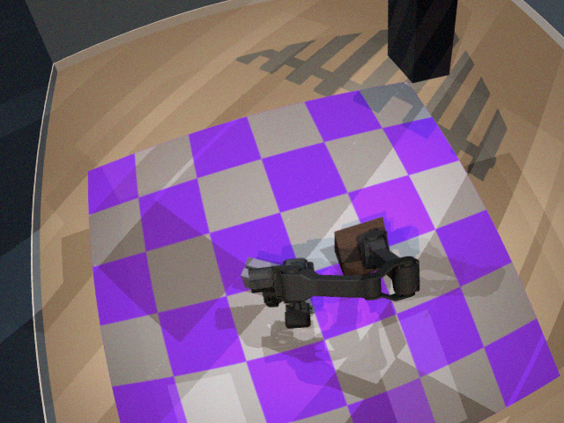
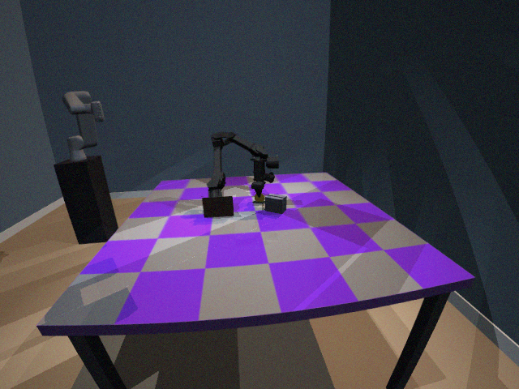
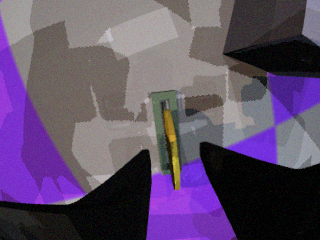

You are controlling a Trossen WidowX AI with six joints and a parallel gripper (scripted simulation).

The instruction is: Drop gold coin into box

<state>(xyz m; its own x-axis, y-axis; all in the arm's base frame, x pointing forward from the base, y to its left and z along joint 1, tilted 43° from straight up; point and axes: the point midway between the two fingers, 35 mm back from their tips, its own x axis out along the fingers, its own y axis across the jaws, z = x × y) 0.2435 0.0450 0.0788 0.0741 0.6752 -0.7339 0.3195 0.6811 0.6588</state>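
Right now the gold coin is 10 mm below my gripper tip.
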